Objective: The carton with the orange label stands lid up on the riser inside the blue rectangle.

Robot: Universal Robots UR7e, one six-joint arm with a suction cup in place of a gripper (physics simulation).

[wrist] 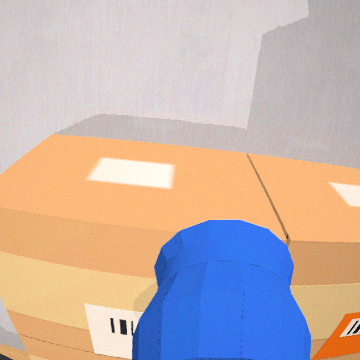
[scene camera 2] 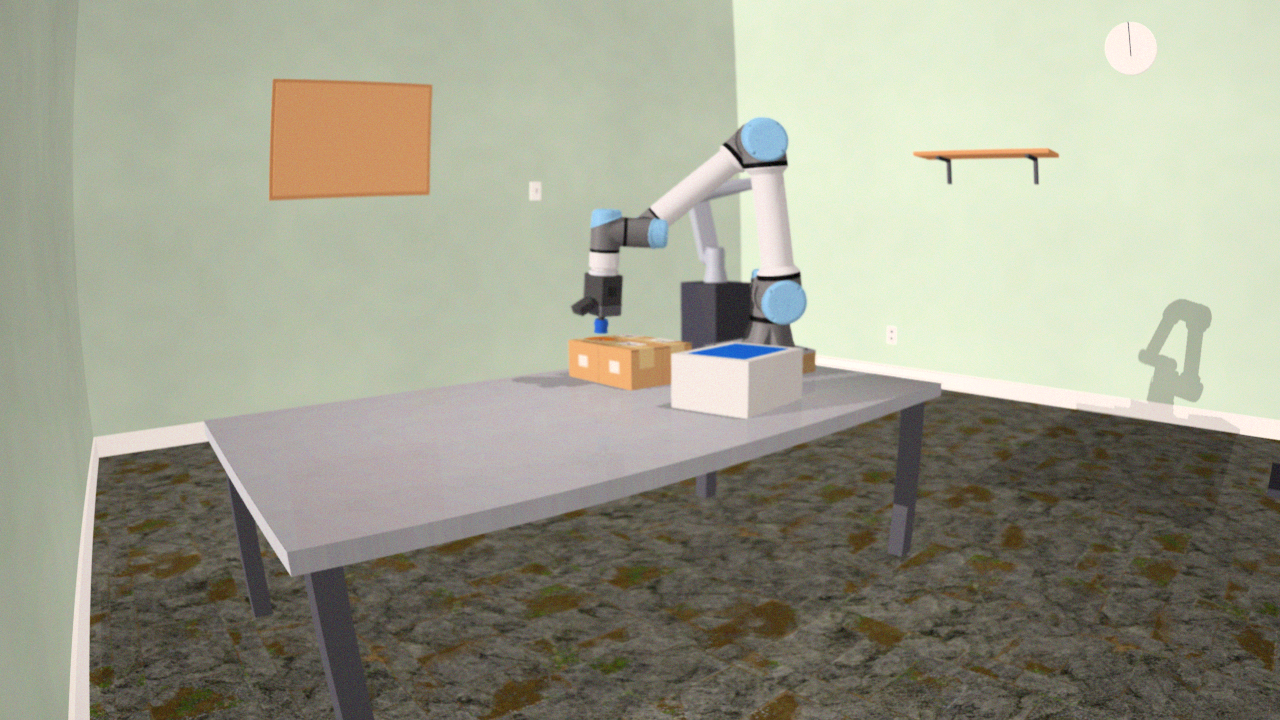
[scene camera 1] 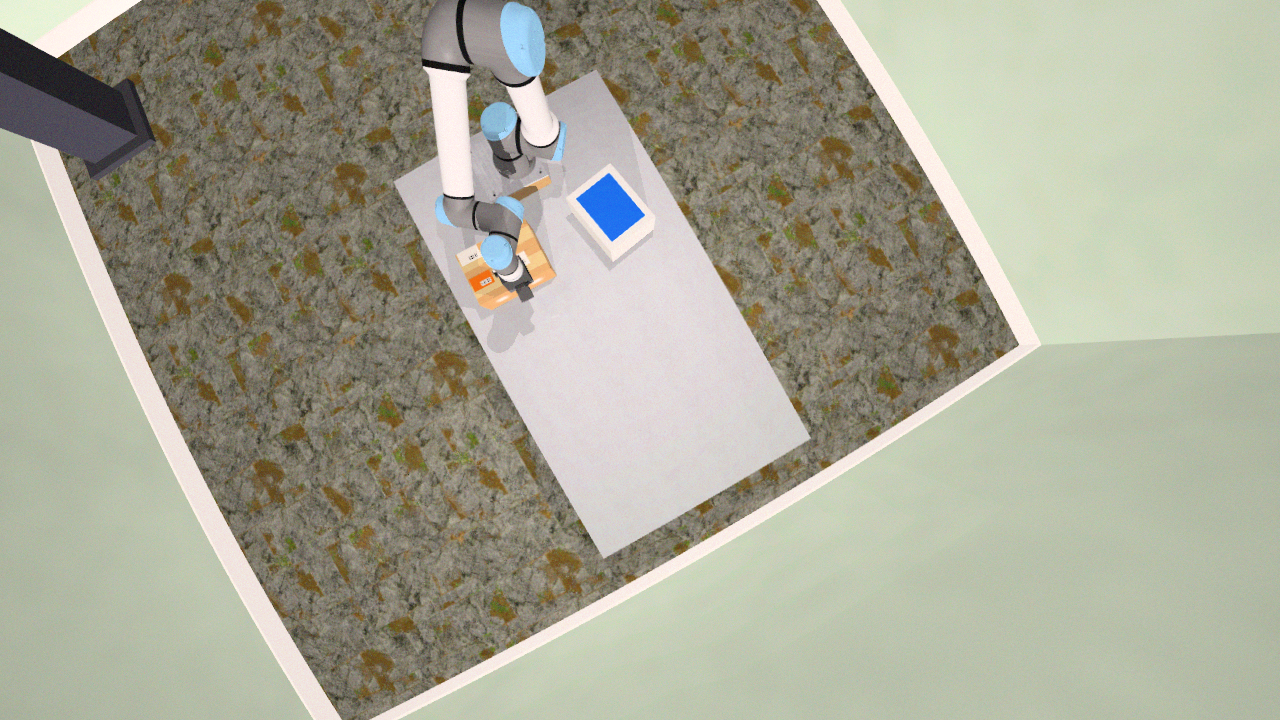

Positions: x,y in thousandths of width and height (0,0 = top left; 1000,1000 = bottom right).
Labels:
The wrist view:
my suction cup: 618,782
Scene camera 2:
white riser: 581,528, on the table

